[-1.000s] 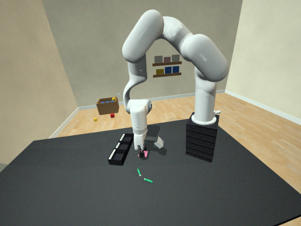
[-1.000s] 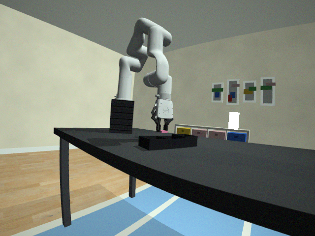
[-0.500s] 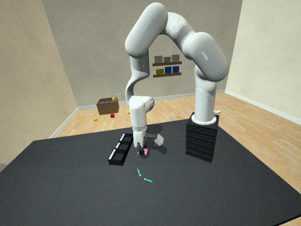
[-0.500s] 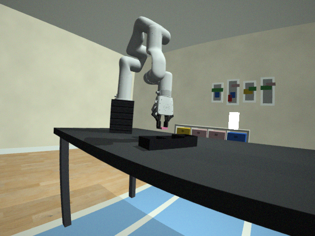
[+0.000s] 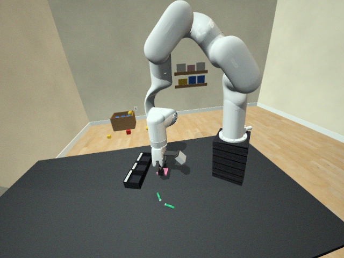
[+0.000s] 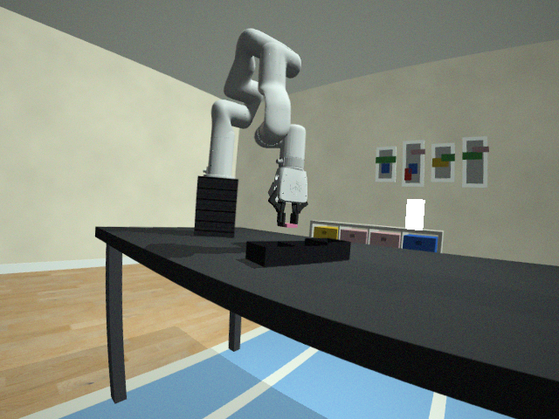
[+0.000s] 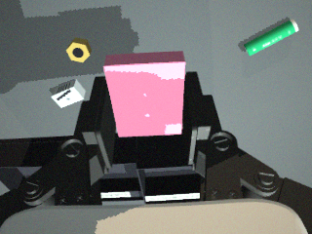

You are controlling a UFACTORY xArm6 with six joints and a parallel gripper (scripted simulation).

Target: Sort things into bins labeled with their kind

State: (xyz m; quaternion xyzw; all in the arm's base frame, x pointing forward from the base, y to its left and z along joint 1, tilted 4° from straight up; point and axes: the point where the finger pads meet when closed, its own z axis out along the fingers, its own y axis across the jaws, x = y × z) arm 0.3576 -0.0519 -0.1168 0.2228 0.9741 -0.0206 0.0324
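Right now the white part is 1 cm ahead of my hand, 9 cm to the right of it and 8 cm below it. Also, from my hand: pink flat pad 2 cm below; battery 4 cm ahead, 9 cm to the left, 8 cm below; yellow hex nut 2 cm behind, 5 cm to the right, 8 cm below.
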